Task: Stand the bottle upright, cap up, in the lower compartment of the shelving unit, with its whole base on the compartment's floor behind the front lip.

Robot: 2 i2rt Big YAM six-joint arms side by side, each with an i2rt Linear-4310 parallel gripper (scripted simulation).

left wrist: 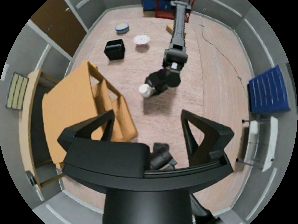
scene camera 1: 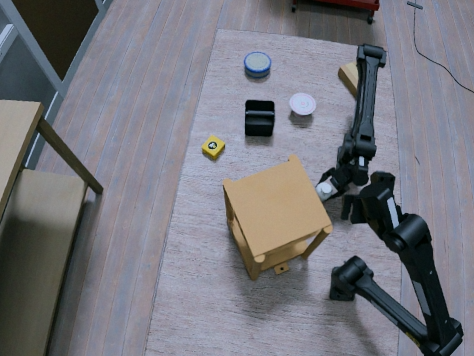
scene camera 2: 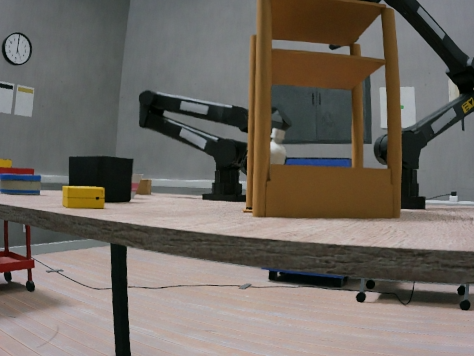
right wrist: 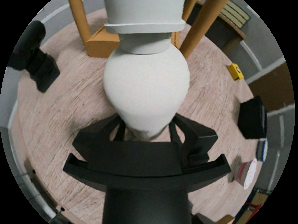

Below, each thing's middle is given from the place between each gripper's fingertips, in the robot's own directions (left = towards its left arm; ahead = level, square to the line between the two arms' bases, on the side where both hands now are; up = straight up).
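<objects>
Black bin (scene camera 2: 114, 174): 27 cm ahead of my right hand, 30 cm to the right of it, 1 cm below it. Shelving unit (scene camera 2: 283, 191): 13 cm above my right hand, 18 cm ahead of it, 18 cm to the left of it.
Black bin from my left hand: 450 mm to the right, 370 mm below, 300 mm ahead. My left gripper: 230 mm above the shelving unit, 220 mm short of it, 30 mm to the right of it.
</objects>
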